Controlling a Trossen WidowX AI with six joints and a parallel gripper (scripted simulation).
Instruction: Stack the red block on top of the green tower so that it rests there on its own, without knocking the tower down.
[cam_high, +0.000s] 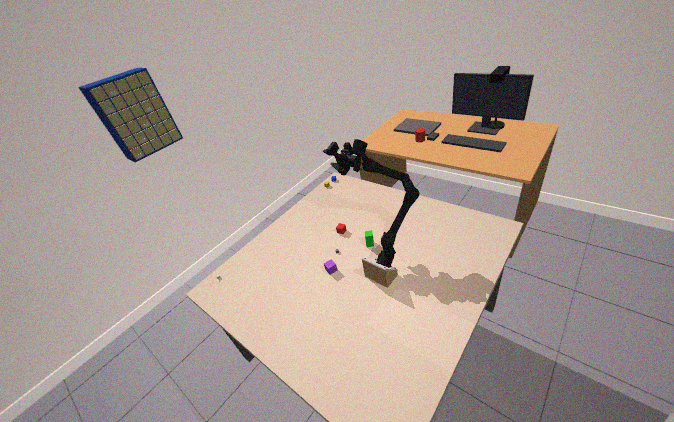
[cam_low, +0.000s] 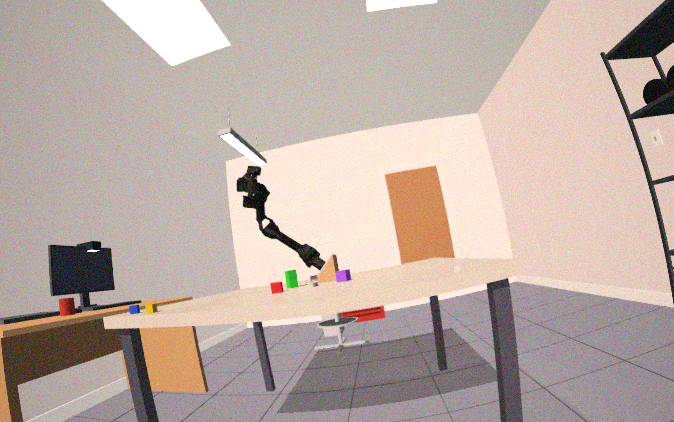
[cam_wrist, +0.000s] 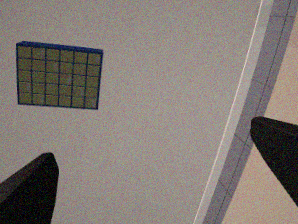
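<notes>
The red block lies 440 mm below my gripper tip, 70 mm to the left of it and 40 mm behind it. From my gripper tip the other things lie so: blue block: 440 mm below, 390 mm to the right, 300 mm ahead; yellow block: 440 mm below, 310 mm to the right, 310 mm ahead; purple block: 430 mm below, 340 mm to the left, 140 mm behind.
</notes>
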